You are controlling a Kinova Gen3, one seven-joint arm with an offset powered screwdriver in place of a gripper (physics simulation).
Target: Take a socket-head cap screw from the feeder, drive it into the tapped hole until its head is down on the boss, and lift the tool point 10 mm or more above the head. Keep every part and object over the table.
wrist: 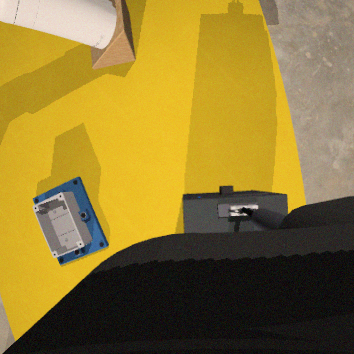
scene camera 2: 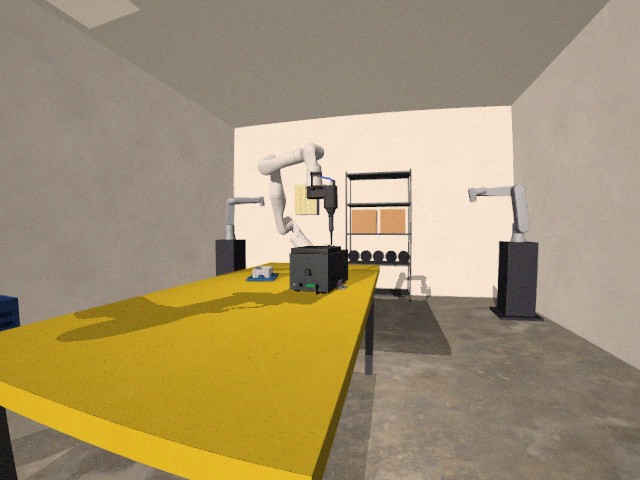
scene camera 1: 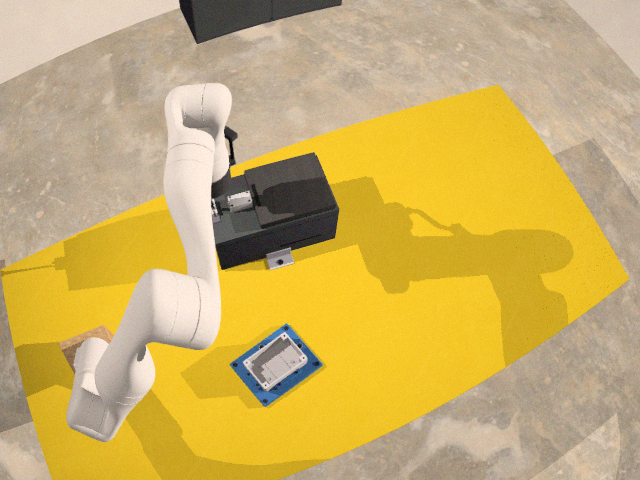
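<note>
The black feeder (scene camera 1: pixel 297 191) (scene camera 2: pixel 308 276) (wrist: pixel 202 215) stands on the yellow table. My screwdriver's tip (scene camera 2: pixel 331 242) (wrist: pixel 243 211) points straight down at the feeder's top, over or at the bright metal pick-up plate (wrist: pixel 254 207). In scene camera 1 the arm hides the tip. Whether a screw sits on the tip is too small to tell, and any contact is unclear. A light grey open housing (scene camera 1: pixel 300 359) (scene camera 2: pixel 262 270) (wrist: pixel 84 231) sits on a blue plate (scene camera 1: pixel 315 364) (scene camera 2: pixel 262 279) (wrist: pixel 101 236). The tapped hole cannot be singled out among several dark holes.
A small metal bracket (scene camera 1: pixel 280 263) is at the feeder's side. A wooden block (scene camera 1: pixel 69 346) (wrist: pixel 117 52) is by the arm's base. The arm (scene camera 1: pixel 191 222) reaches over the table (scene camera 1: pixel 413 361) (scene camera 2: pixel 206 372) (wrist: pixel 145 140). A shelf rack (scene camera 2: pixel 379 204) and two other arms stand behind.
</note>
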